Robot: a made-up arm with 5 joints.
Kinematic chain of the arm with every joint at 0, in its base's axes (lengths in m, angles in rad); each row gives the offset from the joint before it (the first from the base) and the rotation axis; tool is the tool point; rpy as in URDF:
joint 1: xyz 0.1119 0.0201 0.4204 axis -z
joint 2: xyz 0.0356 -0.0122 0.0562 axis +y
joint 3: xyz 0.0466 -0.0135 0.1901 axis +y
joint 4: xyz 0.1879 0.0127 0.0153 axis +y
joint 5: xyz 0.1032 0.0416 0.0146 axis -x
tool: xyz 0.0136 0.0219 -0.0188 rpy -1.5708 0 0
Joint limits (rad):
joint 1: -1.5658..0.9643
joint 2: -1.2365..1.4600
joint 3: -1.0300..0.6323
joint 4: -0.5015..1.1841
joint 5: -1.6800..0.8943
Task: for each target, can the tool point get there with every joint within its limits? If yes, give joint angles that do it. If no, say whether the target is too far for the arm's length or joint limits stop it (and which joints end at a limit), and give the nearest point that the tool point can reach.
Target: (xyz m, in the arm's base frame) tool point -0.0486 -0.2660 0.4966
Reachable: no: joint limits stop it (at a limit: joint 2, joint 3, joint 4, joint 5) | nearest point -0.0771 -0.3168 0.7243 | short by 0.235 m
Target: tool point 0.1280 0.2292 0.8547
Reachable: yes | joints -1.2310 -0.5510 -0.2865 0.7092 -1.1617
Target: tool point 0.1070 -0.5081 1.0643
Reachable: no: too far | nearest point 0.0654 -0.2936 0.8409 | short by 0.312 m
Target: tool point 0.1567 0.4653 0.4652
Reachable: yes | joints -1.3562 0.5675 0.0520 -0.2073 -0.0308
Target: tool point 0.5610 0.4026 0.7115
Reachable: no: too far | nearest point 0.4942 0.3457 0.6743 | short by 0.095 m
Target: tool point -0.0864 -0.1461 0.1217
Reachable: no: joint limits stop it (at a limit: joint 1, joint 2, joint 3) | nearest point 0.0561 0.0632 0.2273 | short by 0.274 m
